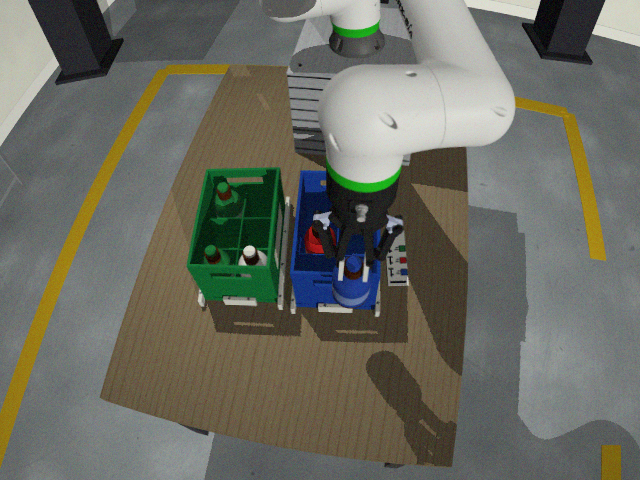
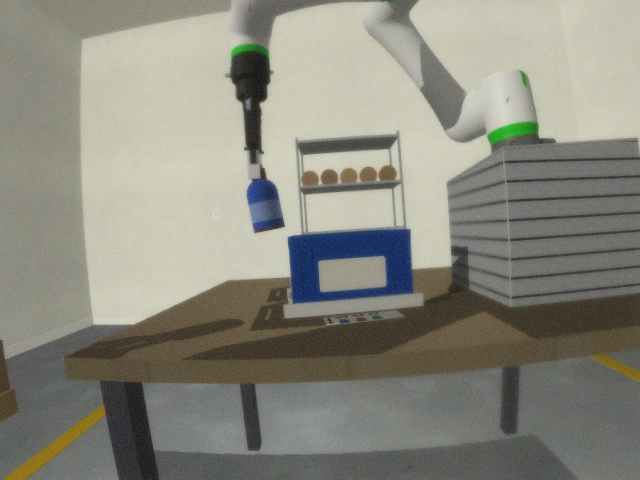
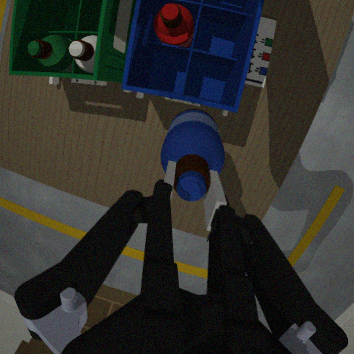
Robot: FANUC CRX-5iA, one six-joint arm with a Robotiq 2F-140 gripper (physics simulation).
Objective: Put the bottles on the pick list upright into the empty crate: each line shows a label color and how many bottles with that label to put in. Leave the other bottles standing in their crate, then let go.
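Frame: origin at the arm's base, x ahead, y left, z up, level; metres.
Seen in the pictures: gripper, between the fingertips: (image 1: 352,274) (image 2: 255,180) (image 3: 189,177); arm's base, origin of its link: (image 1: 357,42).
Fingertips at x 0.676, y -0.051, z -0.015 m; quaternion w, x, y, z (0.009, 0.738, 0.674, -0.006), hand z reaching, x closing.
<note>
Offsets run from my fingertips to a thing's middle. "spot": to the spot under its first point.
My gripper (image 1: 353,269) (image 2: 254,171) (image 3: 189,177) is shut on the neck of a blue-label bottle @[0.014 m back, 0.001 m left, 0.043 m down] (image 1: 351,291) (image 2: 265,206) (image 3: 193,142). The bottle hangs tilted above the table, outside the blue crate's front end and higher than its rim. The blue crate @[0.207 m back, 0.020 m right, 0.225 m down] (image 1: 311,291) (image 2: 351,245) (image 3: 150,93) holds a red-label bottle @[0.206 m back, 0.061 m right, 0.227 m down] (image 1: 313,242) (image 3: 173,27) in its left column. The green crate @[0.229 m back, 0.252 m right, 0.225 m down] (image 1: 237,285) (image 3: 103,50) holds green-label bottles (image 1: 227,202) (image 3: 54,51) and a white-label bottle @[0.140 m back, 0.213 m right, 0.227 m down] (image 1: 253,257) (image 3: 89,54). The pick list @[spot: 0.138 m back, 0.125 m left, 0.312 m down] (image 1: 397,280) (image 3: 256,75) shows green, red and blue lines; its tally marks are too small to read.
White rails @[0.225 m back, 0.153 m right, 0.298 m down] (image 1: 282,258) run beside the crates on the wooden table (image 1: 232,372) (image 2: 361,361). The slatted grey robot base (image 1: 310,103) (image 2: 568,222) stands at the table's back. A shelf unit (image 2: 348,144) with round brown things stands by the wall.
</note>
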